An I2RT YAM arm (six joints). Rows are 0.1 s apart.
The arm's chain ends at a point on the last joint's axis. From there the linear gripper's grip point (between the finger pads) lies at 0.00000 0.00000 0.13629 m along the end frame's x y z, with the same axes.
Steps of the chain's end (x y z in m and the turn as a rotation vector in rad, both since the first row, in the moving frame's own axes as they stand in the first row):
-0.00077 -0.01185 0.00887 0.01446 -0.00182 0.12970
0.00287 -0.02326 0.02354 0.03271 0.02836 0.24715
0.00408 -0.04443 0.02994 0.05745 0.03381 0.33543
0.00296 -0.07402 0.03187 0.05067 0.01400 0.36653
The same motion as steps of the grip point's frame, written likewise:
-0.00089 -0.01383 0.00886 0.01446 -0.00182 0.12970
0.00724 -0.02720 0.02341 0.03271 0.02836 0.24715
0.00990 -0.05134 0.02964 0.05745 0.03381 0.33543
0.00608 -0.08042 0.03168 0.05067 0.01400 0.36653

